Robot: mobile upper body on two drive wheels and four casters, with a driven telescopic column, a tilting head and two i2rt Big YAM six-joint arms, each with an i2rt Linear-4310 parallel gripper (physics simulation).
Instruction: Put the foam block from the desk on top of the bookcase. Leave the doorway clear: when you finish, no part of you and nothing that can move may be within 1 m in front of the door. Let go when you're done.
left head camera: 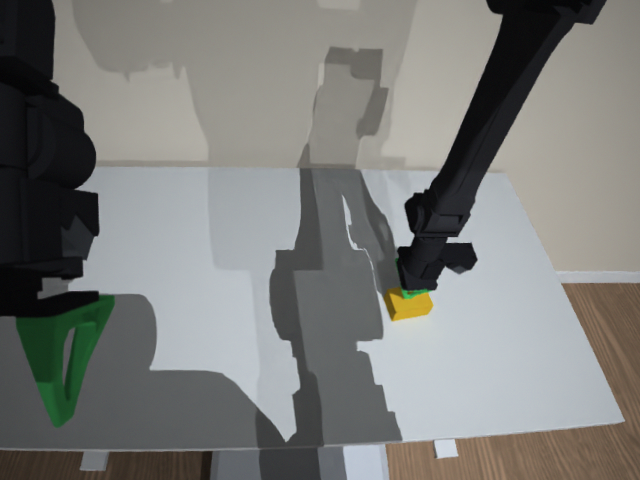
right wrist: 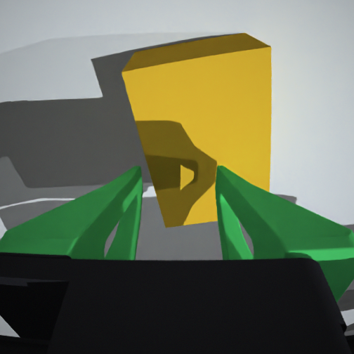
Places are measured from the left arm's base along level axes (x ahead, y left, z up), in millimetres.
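Pixels of known places: right gripper, fingertip midpoint: [left head camera: 405, 290].
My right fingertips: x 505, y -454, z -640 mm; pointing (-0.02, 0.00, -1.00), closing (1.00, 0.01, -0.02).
Behind a point stands the place of what it marks.
The yellow foam block [left head camera: 412, 308] @(x 462, y -463, z -645 mm) [right wrist: 220, 105] lies on the white desk [left head camera: 496, 361] @(x 351, y -648, z -690 mm) [right wrist: 315, 125], right of the middle in the left head view. My right gripper [left head camera: 413, 293] @(x 505, y -454, z -640 mm) [right wrist: 178, 176] is over the block's near part in the wrist view, its fingers partly apart with nothing gripped. The gap between its tips is narrower than the block, and the right-hand tip overlaps the block's face. My left gripper [left head camera: 61, 405] is open and empty at the left edge of the left head view, with one green finger showing. The bookcase and the door do not show.
A beige wall [left head camera: 584, 155] @(x 992, y -1154, z -619 mm) runs behind the desk's far edge. Wooden floor [left head camera: 599, 330] @(x 711, y -1644, z -1409 mm) shows beyond the desk's right edge and below its near edge. Shadows of the arms fall across the desk and wall. A grey-white base part [left head camera: 361, 462] @(x 213, y -404, z -1150 mm) shows below the near edge.
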